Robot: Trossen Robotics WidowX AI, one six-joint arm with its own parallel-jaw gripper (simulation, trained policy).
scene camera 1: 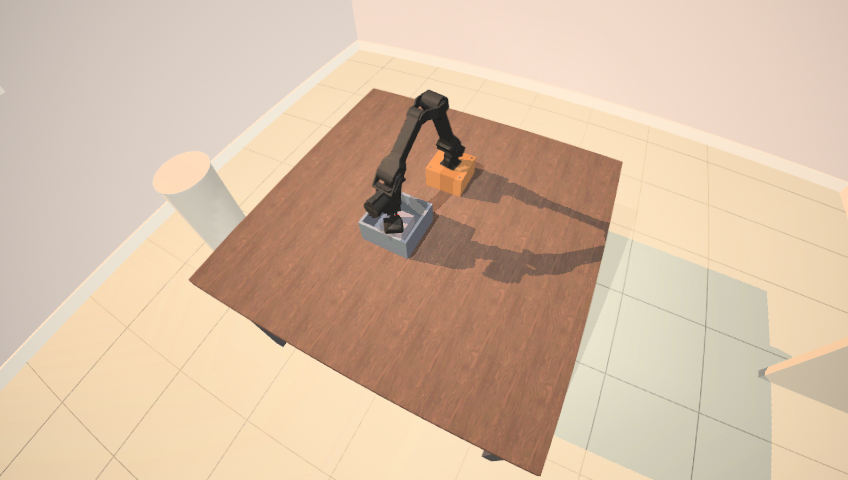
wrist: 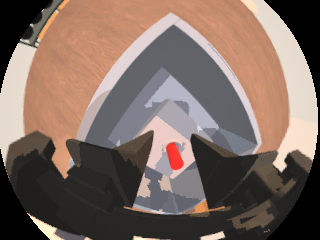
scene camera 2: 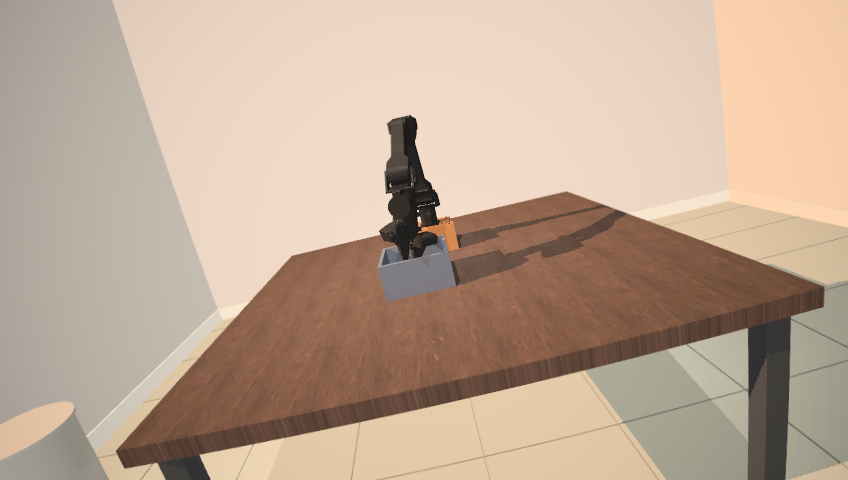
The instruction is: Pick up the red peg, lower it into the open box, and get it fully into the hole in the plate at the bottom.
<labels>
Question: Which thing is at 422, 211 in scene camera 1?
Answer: A grey box.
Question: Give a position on a pale plate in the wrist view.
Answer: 171, 124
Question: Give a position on a grey box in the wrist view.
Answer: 171, 60
</labels>
